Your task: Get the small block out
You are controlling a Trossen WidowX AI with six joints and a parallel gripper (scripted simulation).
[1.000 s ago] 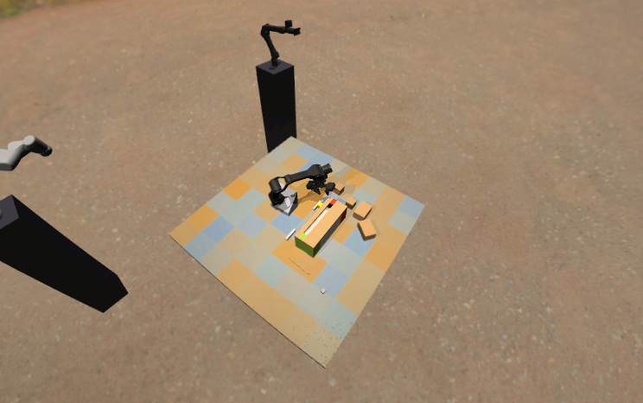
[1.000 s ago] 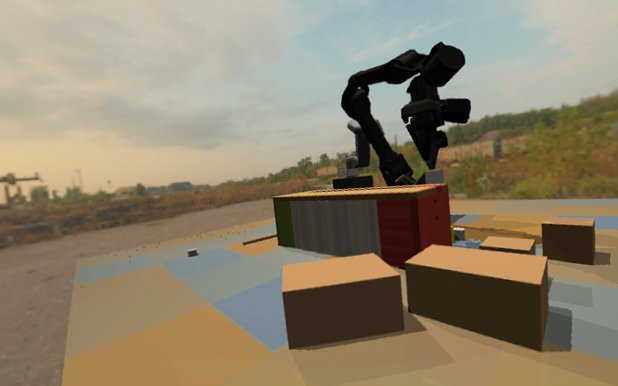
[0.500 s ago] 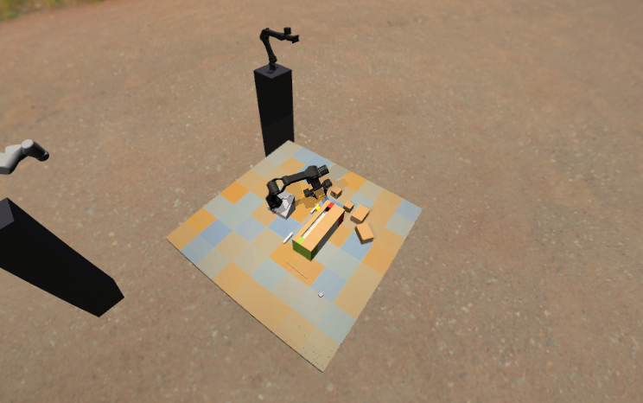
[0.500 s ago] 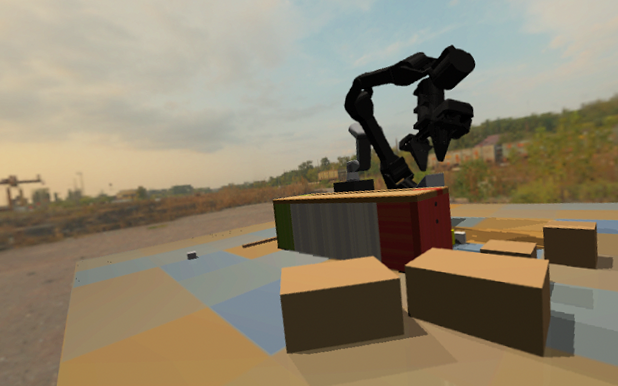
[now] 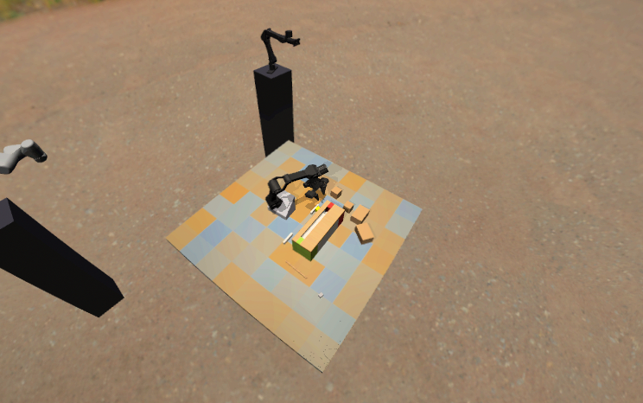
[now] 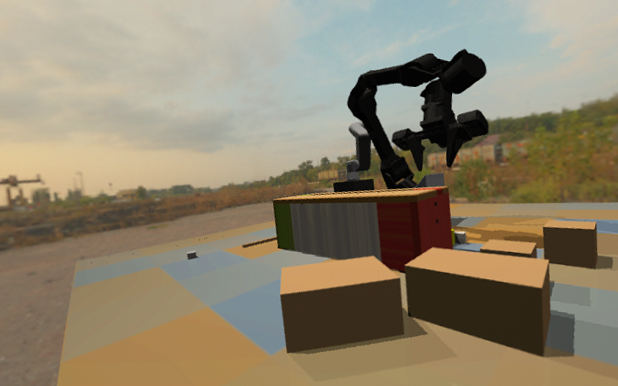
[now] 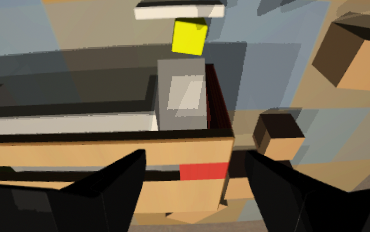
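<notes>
Right now the small yellow block is 2 cm behind my gripper tip and 15 cm below it. The rest, counted from my gripper tip: long box 8 cm ahead, 15 cm to the right, 10 cm below.
</notes>
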